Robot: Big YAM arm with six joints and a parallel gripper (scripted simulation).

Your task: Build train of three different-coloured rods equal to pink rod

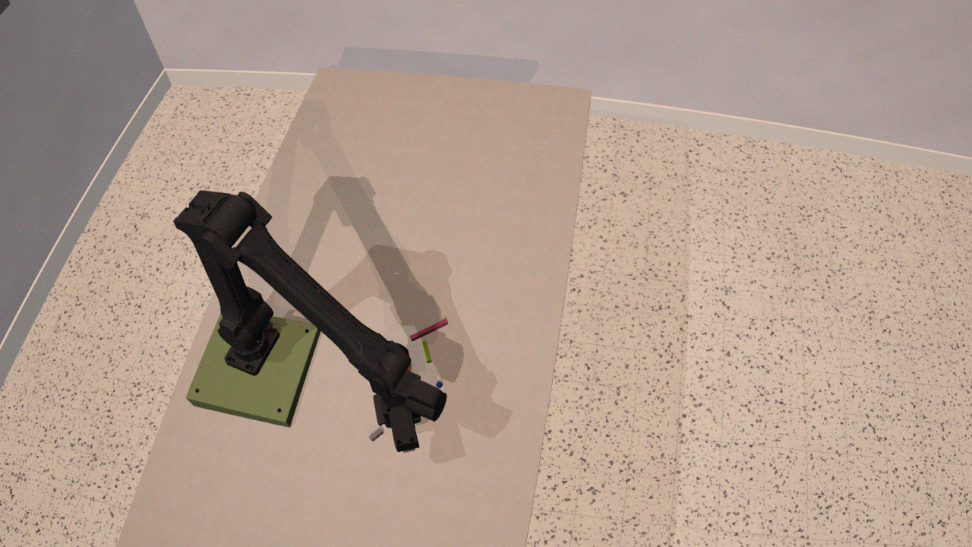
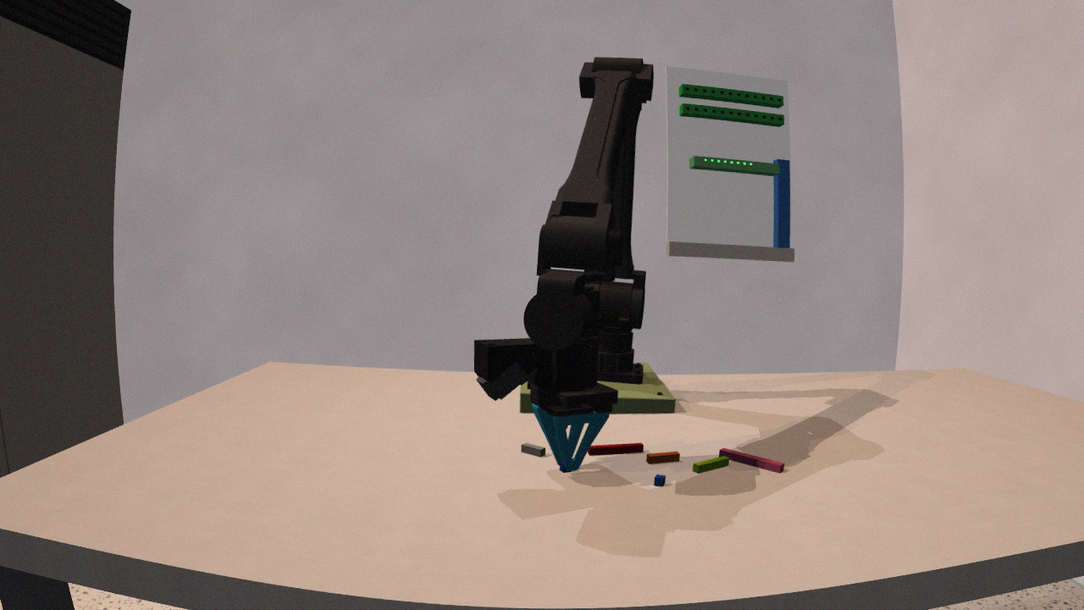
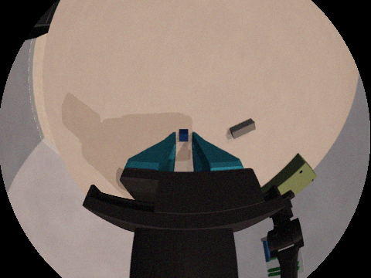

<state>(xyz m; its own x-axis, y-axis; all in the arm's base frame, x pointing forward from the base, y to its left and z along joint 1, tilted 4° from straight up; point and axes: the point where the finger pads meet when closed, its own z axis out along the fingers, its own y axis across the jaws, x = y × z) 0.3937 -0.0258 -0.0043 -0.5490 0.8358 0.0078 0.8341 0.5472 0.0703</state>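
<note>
Now: hand 50 mm to the left of the grey rod, 50 mm past it and 10 mm above it. The rest, counted from my hand: red rod 70 mm behind, 50 mm to the left, 10 mm below; then lime rod 170 mm to the left, 20 mm behind, 10 mm below; then orange rod 110 mm to the left, 50 mm behind, 10 mm below.
</note>
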